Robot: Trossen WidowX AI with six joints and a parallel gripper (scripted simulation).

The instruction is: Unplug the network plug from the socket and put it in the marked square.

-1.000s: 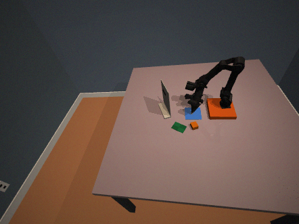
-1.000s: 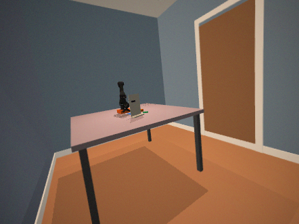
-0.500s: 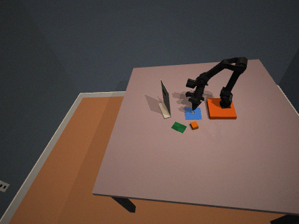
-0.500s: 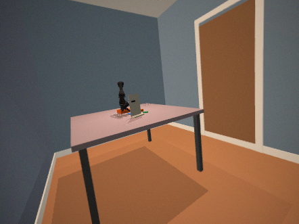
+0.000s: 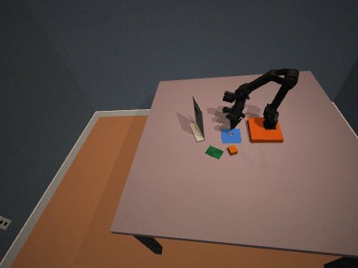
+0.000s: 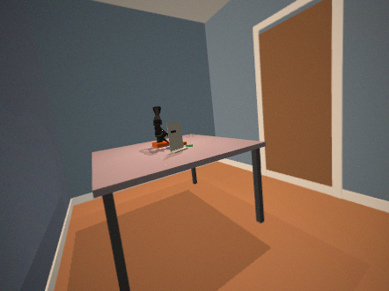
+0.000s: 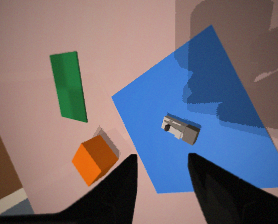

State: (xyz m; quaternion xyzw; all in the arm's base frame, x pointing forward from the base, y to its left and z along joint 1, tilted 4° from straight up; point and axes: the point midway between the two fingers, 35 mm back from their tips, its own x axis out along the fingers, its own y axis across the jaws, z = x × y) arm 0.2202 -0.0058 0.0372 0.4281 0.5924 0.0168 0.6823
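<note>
The grey network plug is 10 mm ahead of my gripper tip, 10 mm to the left of it and 40 mm below it. The rest, counted from my gripper tip: small orange block: 20 mm ahead, 140 mm to the left, 40 mm below; blue marked square: 10 mm ahead, 10 mm to the left, 50 mm below; flat green patch: 130 mm ahead, 130 mm to the left, 50 mm below.
</note>
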